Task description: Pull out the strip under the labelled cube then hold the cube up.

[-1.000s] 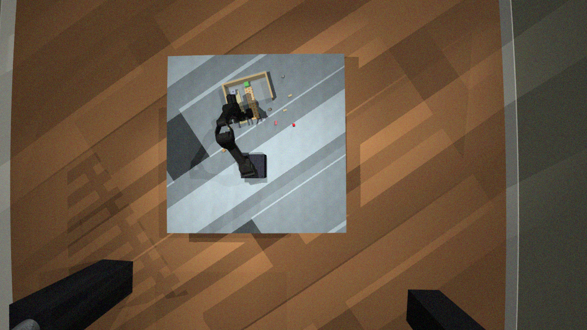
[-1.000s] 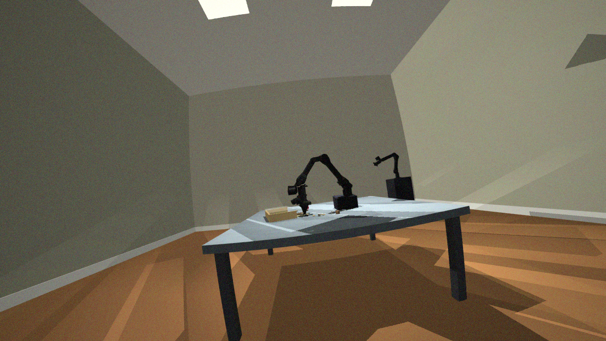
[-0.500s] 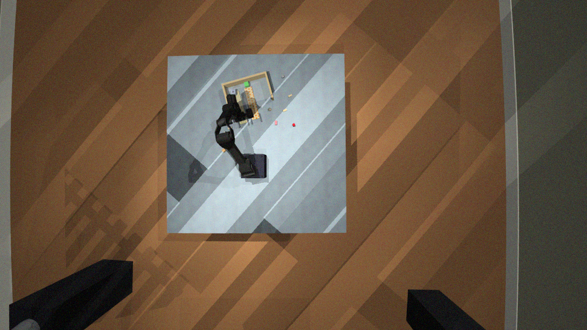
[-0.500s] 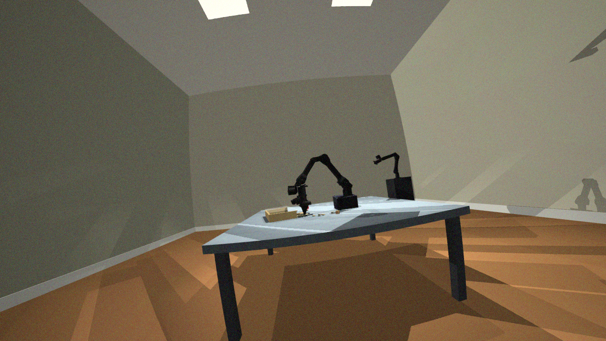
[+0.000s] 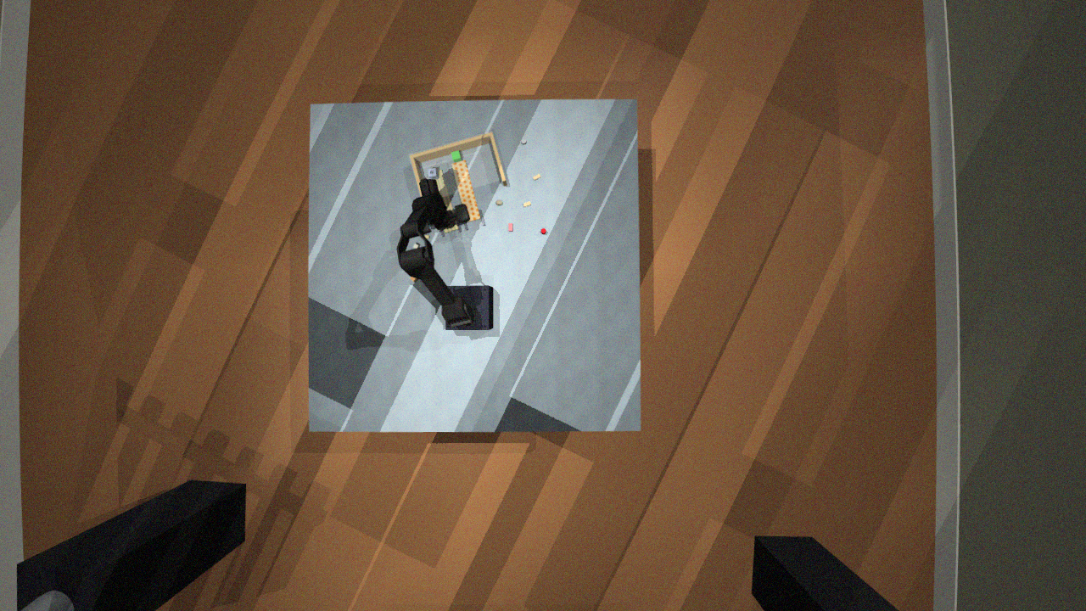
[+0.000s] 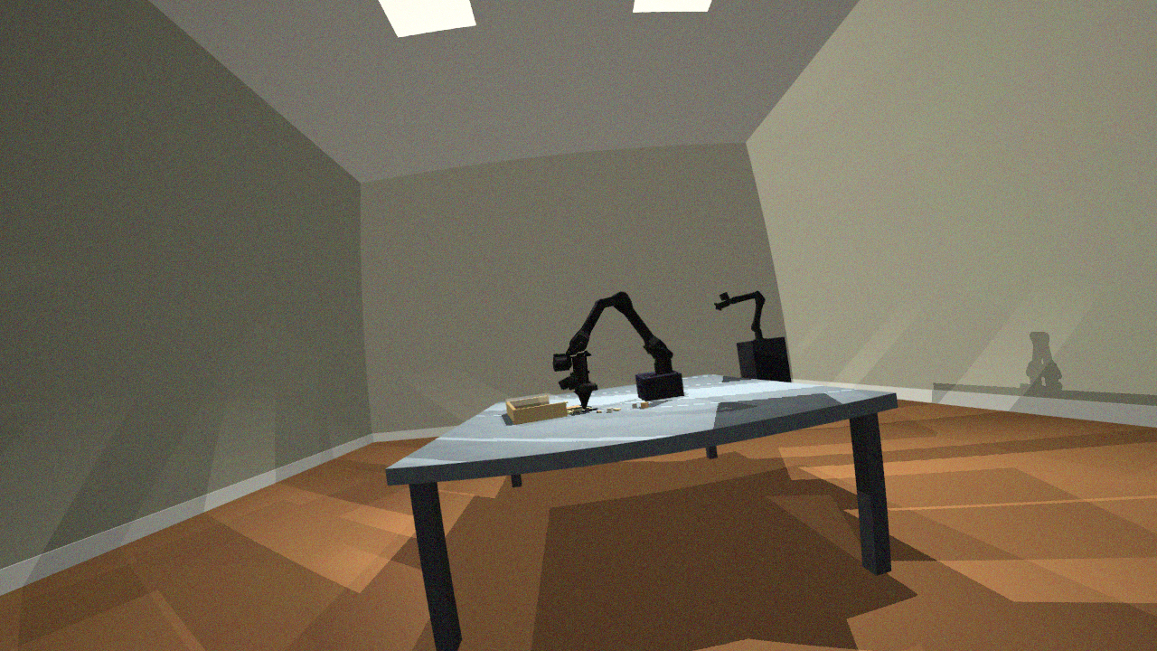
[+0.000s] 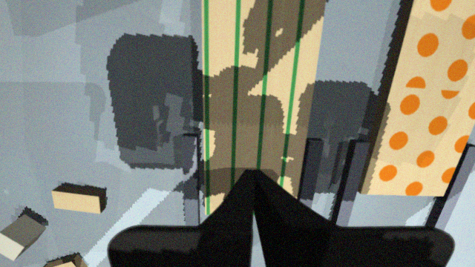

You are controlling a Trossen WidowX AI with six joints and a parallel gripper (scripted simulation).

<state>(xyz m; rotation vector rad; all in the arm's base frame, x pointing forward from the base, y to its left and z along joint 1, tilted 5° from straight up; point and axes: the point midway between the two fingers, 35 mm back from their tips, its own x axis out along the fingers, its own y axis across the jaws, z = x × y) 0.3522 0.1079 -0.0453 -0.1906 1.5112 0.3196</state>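
Right now my gripper tip is 190 mm short of the labelled cube, 70 mm to the right of it and 10 mm below it. The rest, counted from my gripper tip: red block 370 mm to the right, 10 mm behind; pink block 240 mm to the right; orange block 220 mm behind, 130 mm to the left.
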